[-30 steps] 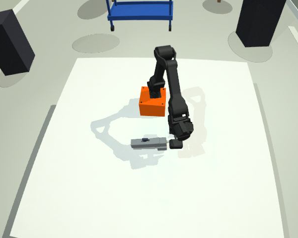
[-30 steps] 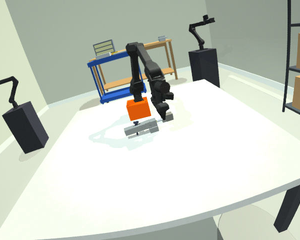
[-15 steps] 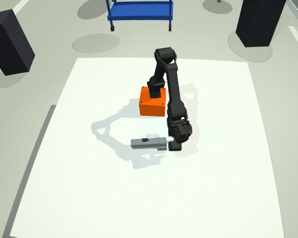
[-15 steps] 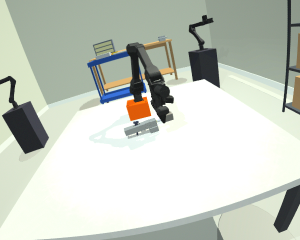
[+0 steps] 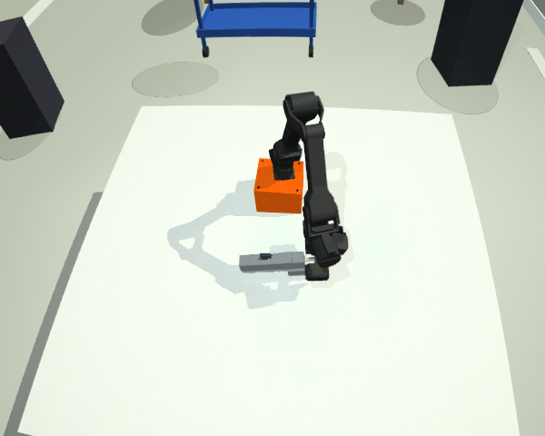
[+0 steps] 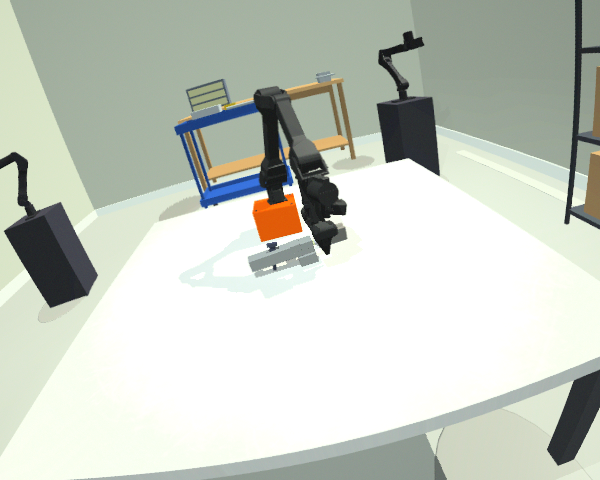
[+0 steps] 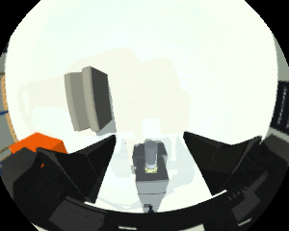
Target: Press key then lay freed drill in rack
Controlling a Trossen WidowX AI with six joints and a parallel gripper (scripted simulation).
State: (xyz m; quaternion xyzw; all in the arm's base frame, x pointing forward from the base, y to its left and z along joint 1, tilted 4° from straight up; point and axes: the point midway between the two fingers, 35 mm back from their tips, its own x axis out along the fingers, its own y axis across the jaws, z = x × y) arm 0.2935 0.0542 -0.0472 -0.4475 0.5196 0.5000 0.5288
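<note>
Now: gripper tip 6 cm to the left of the drill, 2 cm below it and 1 cm past it. The rest, counted from my gripper tip: grey rack (7 cm behind, 6 cm to the left, 1 cm below); then dark key (14 cm to the right, 3 cm above, 2 cm behind); then long grey block (11 cm to the right, 1 cm behind, 1 cm above).
</note>
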